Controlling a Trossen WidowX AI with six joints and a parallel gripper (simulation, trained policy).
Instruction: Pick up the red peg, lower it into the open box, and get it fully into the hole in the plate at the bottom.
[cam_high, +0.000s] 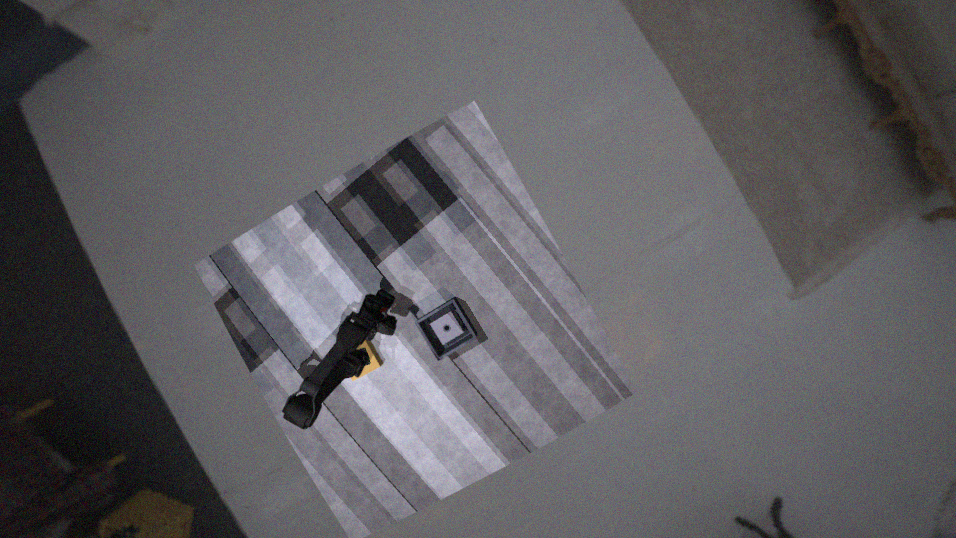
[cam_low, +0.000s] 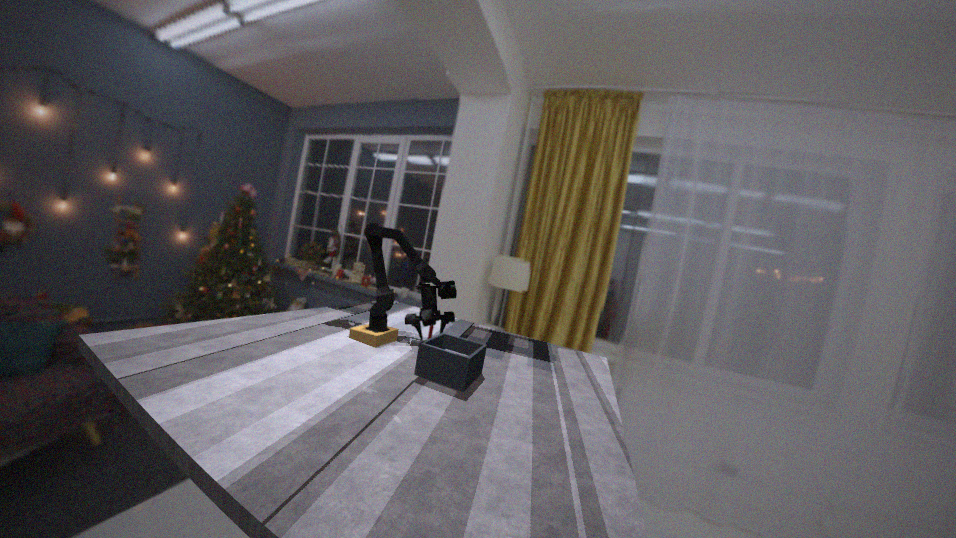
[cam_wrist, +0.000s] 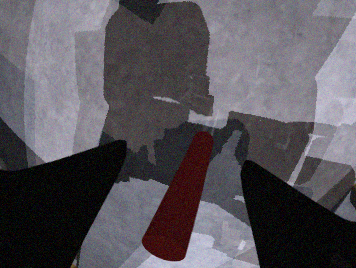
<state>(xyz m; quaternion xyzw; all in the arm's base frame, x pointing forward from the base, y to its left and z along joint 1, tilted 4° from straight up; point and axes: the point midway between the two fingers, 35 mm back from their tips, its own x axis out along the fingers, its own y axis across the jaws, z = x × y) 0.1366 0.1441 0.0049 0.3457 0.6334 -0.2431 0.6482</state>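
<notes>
My gripper tip is 210 mm short of the plate, 140 mm to the left of it and 20 mm below it. From my gripper tip the other things lie so: red peg (10 mm to the right, 10 mm above); then dark grey box (210 mm ahead, 140 mm to the right).
</notes>
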